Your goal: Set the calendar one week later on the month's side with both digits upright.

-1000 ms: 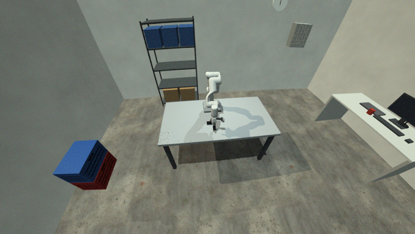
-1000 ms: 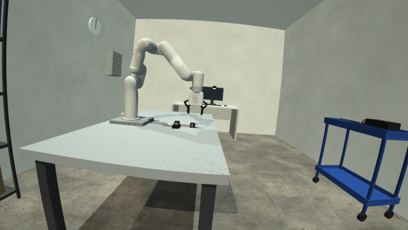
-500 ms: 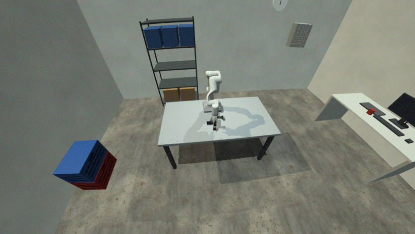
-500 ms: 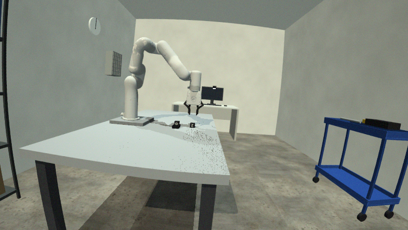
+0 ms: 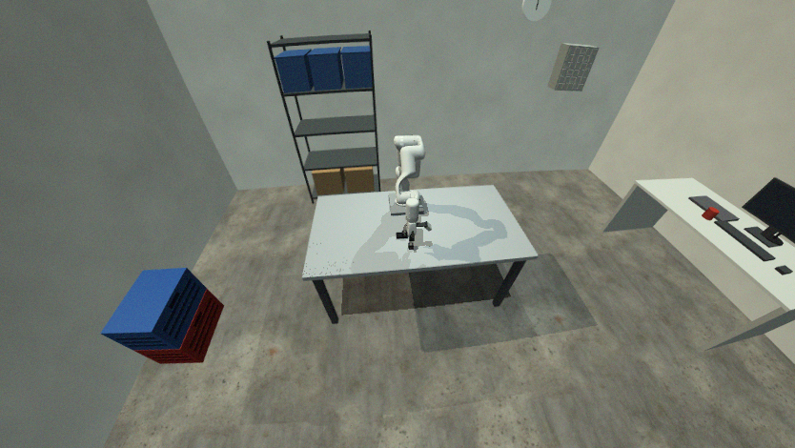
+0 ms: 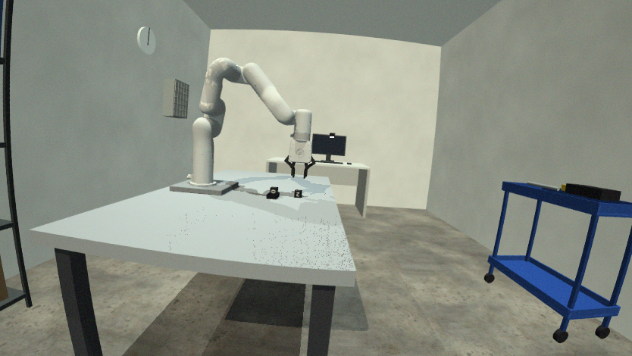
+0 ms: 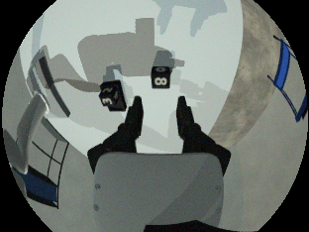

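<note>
Now: the cube 9 cm below my hand.
</note>
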